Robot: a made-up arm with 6 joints.
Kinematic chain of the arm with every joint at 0, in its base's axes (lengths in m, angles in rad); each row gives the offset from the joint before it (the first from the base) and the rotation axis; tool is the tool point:
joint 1: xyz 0 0 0.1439 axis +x
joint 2: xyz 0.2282 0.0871 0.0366 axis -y
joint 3: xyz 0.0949 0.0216 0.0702 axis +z
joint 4: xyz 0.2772 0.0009 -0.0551 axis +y
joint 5: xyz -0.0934 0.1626 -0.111 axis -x
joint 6: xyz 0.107 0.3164 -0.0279 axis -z
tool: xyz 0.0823 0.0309 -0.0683
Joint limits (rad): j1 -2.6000..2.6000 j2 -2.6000..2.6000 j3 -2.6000..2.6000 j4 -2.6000..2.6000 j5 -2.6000..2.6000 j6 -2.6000..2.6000
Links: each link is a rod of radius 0.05 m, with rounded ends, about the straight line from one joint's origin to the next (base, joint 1, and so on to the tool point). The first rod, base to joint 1, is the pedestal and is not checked.
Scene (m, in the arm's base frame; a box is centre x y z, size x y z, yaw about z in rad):
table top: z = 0
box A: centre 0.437 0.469 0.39 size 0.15 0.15 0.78 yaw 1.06
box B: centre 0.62 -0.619 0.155 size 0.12 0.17 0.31 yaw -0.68
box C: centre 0.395 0.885 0.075 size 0.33 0.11 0.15 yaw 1
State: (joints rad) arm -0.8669 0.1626 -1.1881 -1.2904 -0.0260 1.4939
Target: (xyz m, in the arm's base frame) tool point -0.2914 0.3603 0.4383
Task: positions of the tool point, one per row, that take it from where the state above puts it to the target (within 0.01 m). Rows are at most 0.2 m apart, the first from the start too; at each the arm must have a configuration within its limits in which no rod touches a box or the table.
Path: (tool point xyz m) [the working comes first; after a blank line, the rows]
Joints at the target: -1.0305 2.2717 -1.0930 -1.8701 -0.1714 1.3322
Straight joint move there: touches box A.

1: 0.8097 0.0542 0.4556
2: 0.7145 0.0951 0.5433
3: 0.5814 0.0932 0.6311
4: 0.4219 0.0385 0.6895
5: 0.2598 -0.0610 0.6894
6: 0.2142 0.0429 0.7148
7: 0.1597 0.1399 0.7199
8: 0.0928 0.2260 0.7068
9: 0.0110 0.2976 0.6745
10: -0.0849 0.3492 0.6199
11: -0.1893 0.3729 0.5408
12: -0.2914 0.3603 0.4383

